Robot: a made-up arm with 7 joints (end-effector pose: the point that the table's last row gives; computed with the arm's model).
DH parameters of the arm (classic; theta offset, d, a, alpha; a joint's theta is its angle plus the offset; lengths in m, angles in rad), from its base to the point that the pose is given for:
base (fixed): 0.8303 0 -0.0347 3.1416
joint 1: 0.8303 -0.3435 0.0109 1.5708
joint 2: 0 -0.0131 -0.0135 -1.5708
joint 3: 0 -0.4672 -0.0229 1.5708
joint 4: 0 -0.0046 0.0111 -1.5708
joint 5: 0 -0.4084 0.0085 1.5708
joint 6: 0 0.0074 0.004 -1.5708
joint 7: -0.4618 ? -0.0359 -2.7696
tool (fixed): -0.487 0.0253 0 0
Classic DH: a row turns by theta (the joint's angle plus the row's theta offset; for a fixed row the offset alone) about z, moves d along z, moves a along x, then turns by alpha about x.
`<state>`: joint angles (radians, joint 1 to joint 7).
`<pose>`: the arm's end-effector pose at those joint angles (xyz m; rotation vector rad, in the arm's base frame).
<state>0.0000 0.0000 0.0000 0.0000 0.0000 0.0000 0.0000</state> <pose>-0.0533 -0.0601 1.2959 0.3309 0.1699 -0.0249</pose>
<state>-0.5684 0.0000 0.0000 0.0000 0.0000 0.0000 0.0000</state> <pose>-0.0301 -0.0708 1.2959 0.2733 0.2590 0.5369</pose>
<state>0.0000 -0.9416 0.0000 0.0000 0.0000 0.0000 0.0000</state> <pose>-0.8065 -0.0601 0.8709 0.3135 -0.7629 0.1309</pose>
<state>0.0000 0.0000 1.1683 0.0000 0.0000 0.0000 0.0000</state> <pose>-0.0564 -0.0220 1.2959 0.3924 -0.0432 -1.1790</pose>
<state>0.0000 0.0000 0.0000 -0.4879 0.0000 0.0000 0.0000</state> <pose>-0.2803 -0.0601 1.2372 0.3281 -0.3135 0.0559</pose>
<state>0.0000 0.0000 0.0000 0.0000 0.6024 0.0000 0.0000</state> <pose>-0.0601 -0.0484 1.2959 0.3725 0.0652 -0.6203</pose>
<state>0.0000 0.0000 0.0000 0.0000 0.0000 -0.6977 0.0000</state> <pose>-0.0970 -0.0601 1.2625 0.3228 -0.5213 0.0906</pose>
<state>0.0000 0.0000 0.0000 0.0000 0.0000 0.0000 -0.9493</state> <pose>-0.0219 -0.0728 1.2959 0.2245 0.3133 0.9131</pose>
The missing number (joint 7, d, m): -0.0532
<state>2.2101 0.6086 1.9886 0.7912 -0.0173 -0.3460 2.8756</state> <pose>-0.5124 -0.1234 1.0676 0.6935 -0.4778 -0.7827</pose>
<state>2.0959 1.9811 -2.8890 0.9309 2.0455 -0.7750 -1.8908</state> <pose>-0.3958 -0.7939 0.3931 0.3372 -0.4642 0.6160</pose>
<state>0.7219 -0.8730 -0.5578 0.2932 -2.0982 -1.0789 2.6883</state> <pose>-0.4897 0.3677 1.0170 0.8431 0.2342 -0.7300</pose>
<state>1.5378 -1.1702 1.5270 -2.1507 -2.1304 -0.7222 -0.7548</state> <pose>0.3983 0.2400 0.3921 -1.2177 1.6671 -0.9532</pose>
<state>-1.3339 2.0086 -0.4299 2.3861 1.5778 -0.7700 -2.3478</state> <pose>-0.1453 -0.0056 0.0686 0.2512 -1.2434 0.7269</pose>
